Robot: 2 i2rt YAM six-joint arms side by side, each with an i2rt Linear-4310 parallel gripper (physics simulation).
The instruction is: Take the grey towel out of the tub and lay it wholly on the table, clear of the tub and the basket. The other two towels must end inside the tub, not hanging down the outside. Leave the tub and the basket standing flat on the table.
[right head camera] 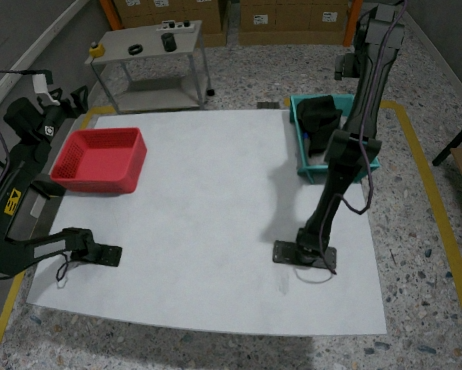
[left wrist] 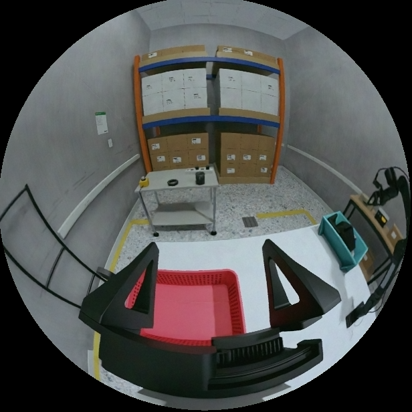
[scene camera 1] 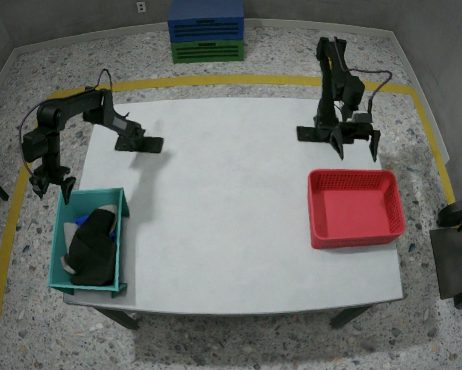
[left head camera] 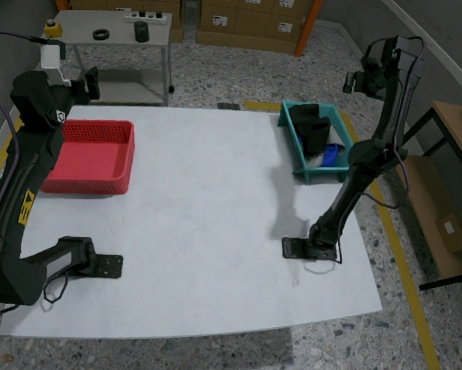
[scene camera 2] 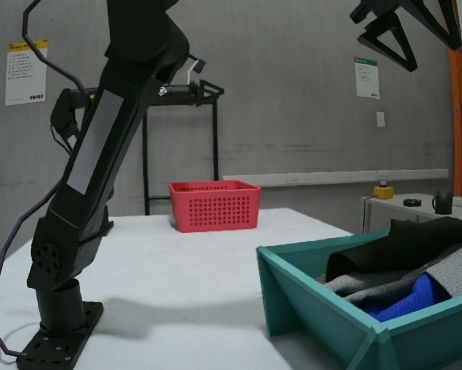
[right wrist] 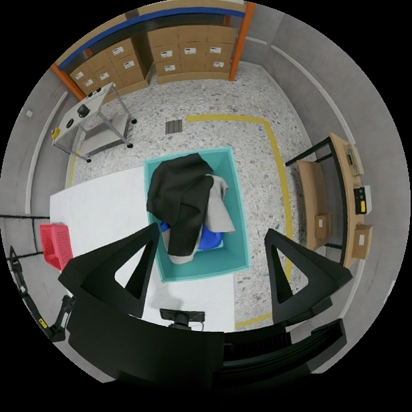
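Observation:
The teal tub (left head camera: 320,171) (scene camera 1: 119,245) (scene camera 2: 320,320) stands at the table's edge with three towels in it. The black towel (left head camera: 315,132) (scene camera 1: 95,250) (right wrist: 185,185) lies on top. The grey towel (scene camera 2: 450,272) (right wrist: 217,210) lies partly under it, showing on both sides. The blue towel (left head camera: 329,156) (scene camera 2: 417,300) (right wrist: 210,240) is low down, partly covered. My right gripper (scene camera 1: 53,198) (scene camera 2: 435,58) (right wrist: 213,232) is open and empty, above the tub's level and pointing down towards it. My left gripper (scene camera 1: 358,158) (left wrist: 210,246) is open and empty, raised near the red basket (left head camera: 90,186) (scene camera 1: 357,241).
The red basket stands upright on the white table (left head camera: 200,200) (scene camera 1: 215,200), at the opposite side from the tub. A grey trolley (left head camera: 107,35) stands beyond the table. A wooden shelf unit (right wrist: 336,175) stands to the right of the tub in the right wrist view.

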